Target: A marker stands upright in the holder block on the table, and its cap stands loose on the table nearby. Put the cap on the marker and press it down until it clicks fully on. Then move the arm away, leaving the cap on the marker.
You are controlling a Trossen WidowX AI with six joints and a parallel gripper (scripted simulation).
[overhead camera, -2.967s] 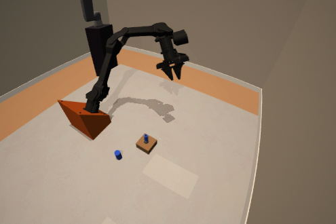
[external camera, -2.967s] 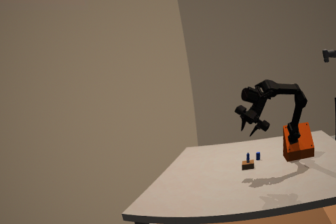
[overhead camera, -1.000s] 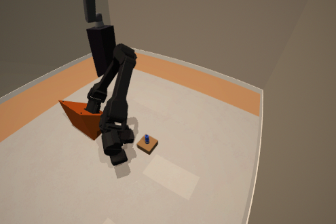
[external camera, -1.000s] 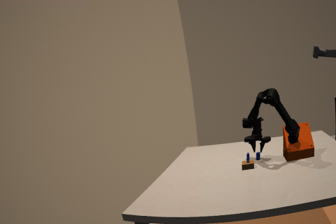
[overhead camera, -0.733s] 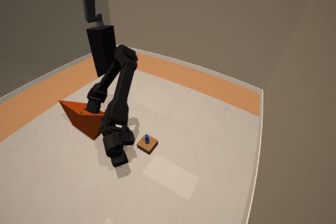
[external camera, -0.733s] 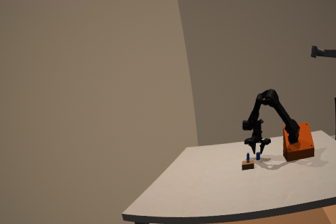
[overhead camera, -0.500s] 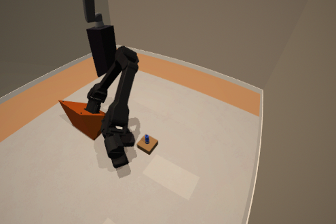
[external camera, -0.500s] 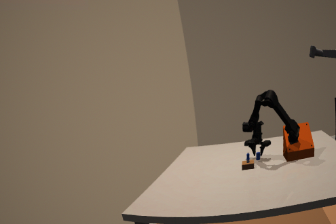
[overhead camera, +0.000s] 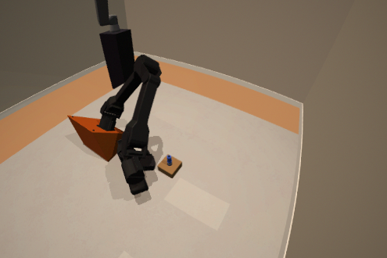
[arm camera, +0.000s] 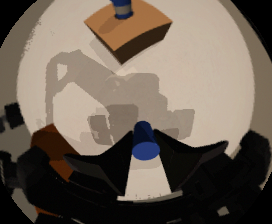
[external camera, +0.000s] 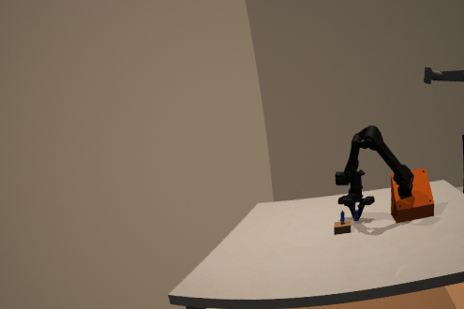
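Now: gripper tip 90 mm short of the blue marker, 120 mm to the right of it and 60 mm below it. From my gripper tip the other things lie so: blue cap: 10 mm above; brown holder block: 90 mm ahead, 120 mm to the left, 10 mm above.
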